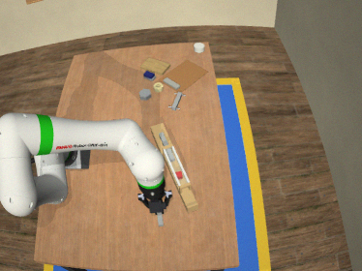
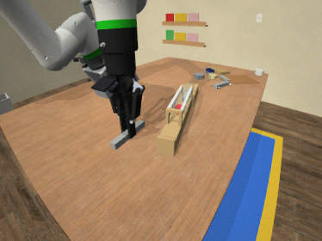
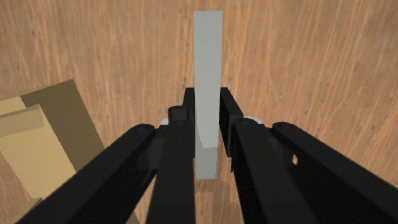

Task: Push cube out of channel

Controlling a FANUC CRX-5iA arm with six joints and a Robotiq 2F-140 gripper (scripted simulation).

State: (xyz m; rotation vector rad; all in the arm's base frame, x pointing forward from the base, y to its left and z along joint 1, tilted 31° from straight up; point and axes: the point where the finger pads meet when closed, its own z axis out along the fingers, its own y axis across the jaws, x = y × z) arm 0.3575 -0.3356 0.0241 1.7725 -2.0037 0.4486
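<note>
Now: hand 11 cm short of the channel, 16 cm to the right of it and 2 cm below it. Also, from my hand: grey push rod: 3 cm below; grey hexagonal block: 5 cm ahead, 66 cm to the left, 2 cm below; red cube: 11 cm ahead, 13 cm to the left, 2 cm above.
</note>
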